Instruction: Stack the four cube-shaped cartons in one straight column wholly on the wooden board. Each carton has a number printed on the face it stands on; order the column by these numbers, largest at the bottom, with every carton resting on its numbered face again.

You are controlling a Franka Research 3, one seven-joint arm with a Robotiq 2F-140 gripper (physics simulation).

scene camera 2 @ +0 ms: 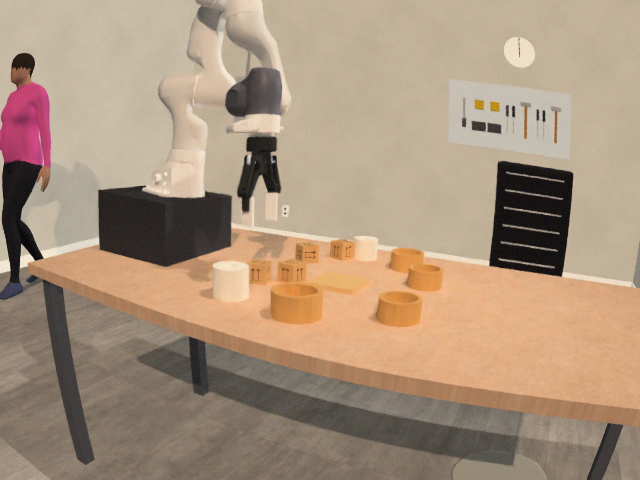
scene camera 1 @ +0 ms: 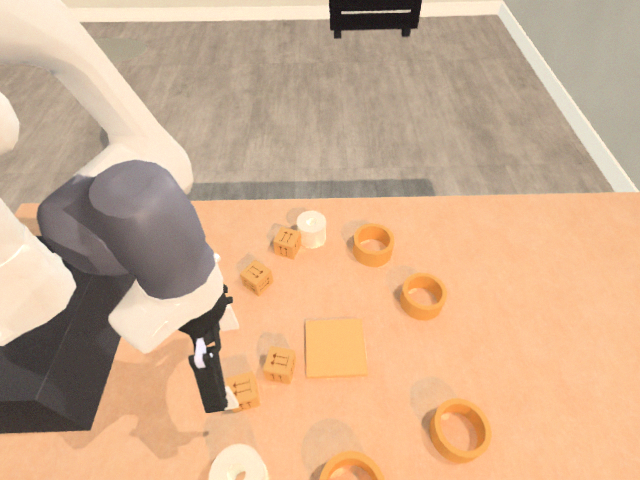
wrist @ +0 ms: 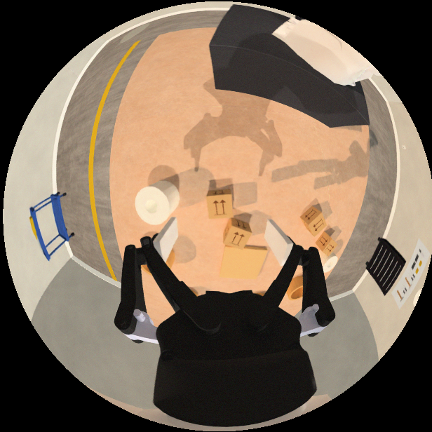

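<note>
My gripper (scene camera 1: 231, 359) (scene camera 2: 259, 210) (wrist: 221, 227) is open and empty, high above the table. One carton (scene camera 1: 247, 391) (scene camera 2: 259, 271) (wrist: 220, 204) stands on the table, partly behind a fingertip in scene camera 1. A second carton (scene camera 1: 279, 364) (scene camera 2: 292, 270) (wrist: 237, 233) stands between it and the wooden board (scene camera 1: 336, 348) (scene camera 2: 341, 282) (wrist: 243, 262), off the board. A third carton (scene camera 1: 256, 277) (scene camera 2: 307, 252) (wrist: 313, 220) and a fourth carton (scene camera 1: 287, 242) (scene camera 2: 342, 249) (wrist: 326, 243) stand farther off on the table. The board bears no carton. Arrows show on the cartons; the numbered faces are hidden.
A white cylinder (scene camera 1: 311, 235) (scene camera 2: 366, 248) stands close beside the fourth carton. Another white cylinder (scene camera 2: 230, 281) (wrist: 160, 202) stands near the first carton. Several orange rings (scene camera 1: 373, 258) (scene camera 2: 296, 310) stand around the board. The black robot base (scene camera 2: 165, 227) is at the table's end.
</note>
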